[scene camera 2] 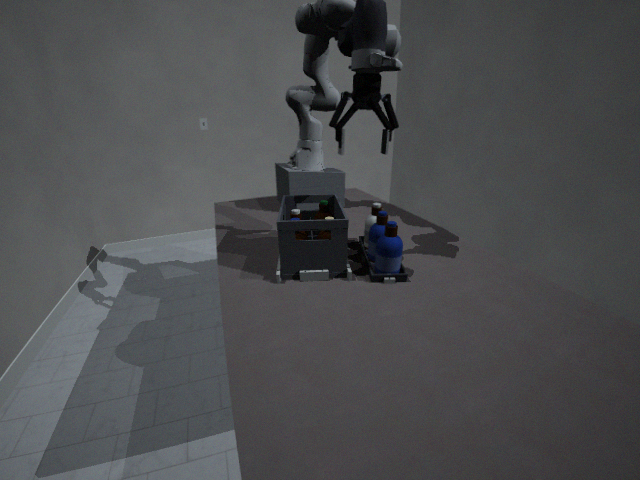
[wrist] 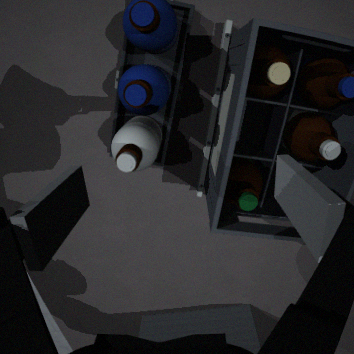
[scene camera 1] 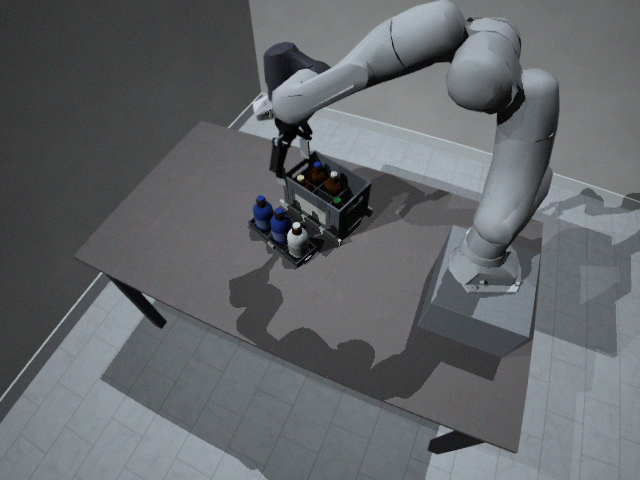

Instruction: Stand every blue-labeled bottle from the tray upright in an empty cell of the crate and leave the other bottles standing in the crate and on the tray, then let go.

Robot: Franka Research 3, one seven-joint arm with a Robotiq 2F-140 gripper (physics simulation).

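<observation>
Two blue bottles point(scene camera 1: 262, 214) point(scene camera 1: 279, 229) point(scene camera 2: 388, 253) point(wrist: 157, 35) point(wrist: 150, 82) and a white bottle point(scene camera 1: 297, 243) point(wrist: 142, 137) stand in a row on the tray point(scene camera 1: 281, 254) point(scene camera 2: 388, 276). The crate point(scene camera 2: 312, 260) point(wrist: 242, 95) beside it has two columns of cells. In the wrist view, brown bottles with cream point(wrist: 279, 73), blue point(wrist: 346, 87), white point(wrist: 330, 150) and green point(wrist: 248, 201) caps stand in it. The middle cell nearest the tray is empty; the cell beside the green cap looks empty, partly hidden by a finger. My gripper point(scene camera 1: 292, 156) point(scene camera 2: 363, 143) point(wrist: 178, 180) is open and empty, above crate and tray height.
The dark table point(scene camera 1: 170, 206) point(scene camera 2: 439, 361) carries both containers. Pale brackets point(scene camera 1: 339, 241) point(scene camera 2: 313, 275) stand around the crate's base. The arm's grey pedestal point(scene camera 1: 475, 320) point(scene camera 2: 315, 183) stands at the far end of the table. A narrow gap separates tray and crate.
</observation>
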